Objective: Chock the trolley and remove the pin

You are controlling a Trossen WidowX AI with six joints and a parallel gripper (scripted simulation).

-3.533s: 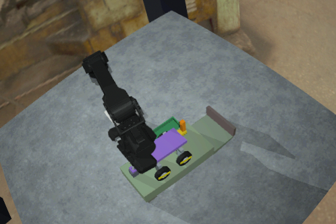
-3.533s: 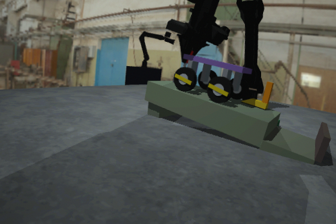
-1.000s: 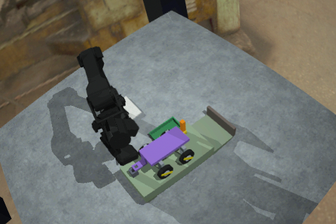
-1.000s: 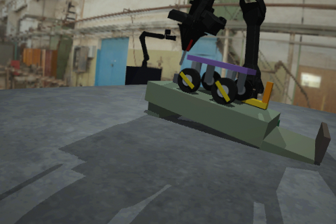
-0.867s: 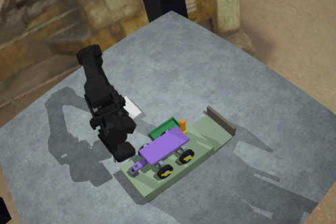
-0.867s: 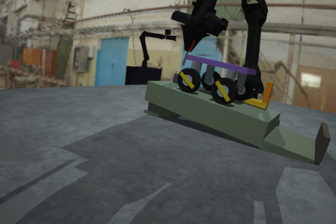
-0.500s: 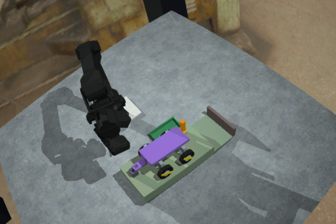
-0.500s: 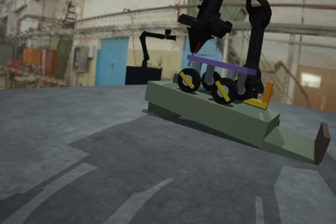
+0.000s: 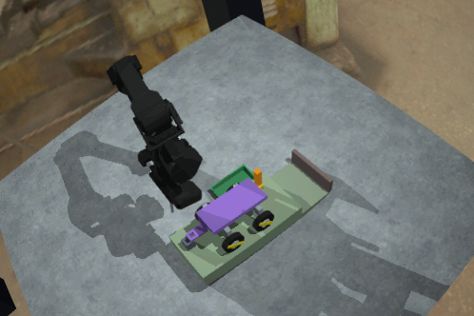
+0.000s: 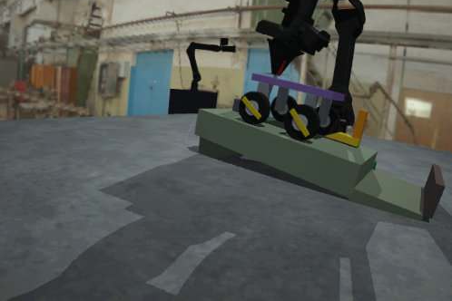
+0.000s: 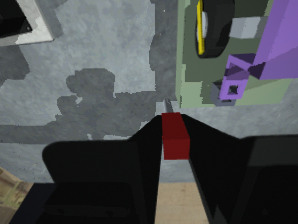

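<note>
My gripper tip is now 1 cm past the green tray, 18 cm to the right of it and 18 cm above it. From my gripper tip the other things lie so: yellow chock (6 cm ahead, 18 cm to the left, 9 cm below); red-headed stop pin (right at my gripper tip); purple trolley (11 cm ahead, 9 cm to the left, 6 cm below).
</note>
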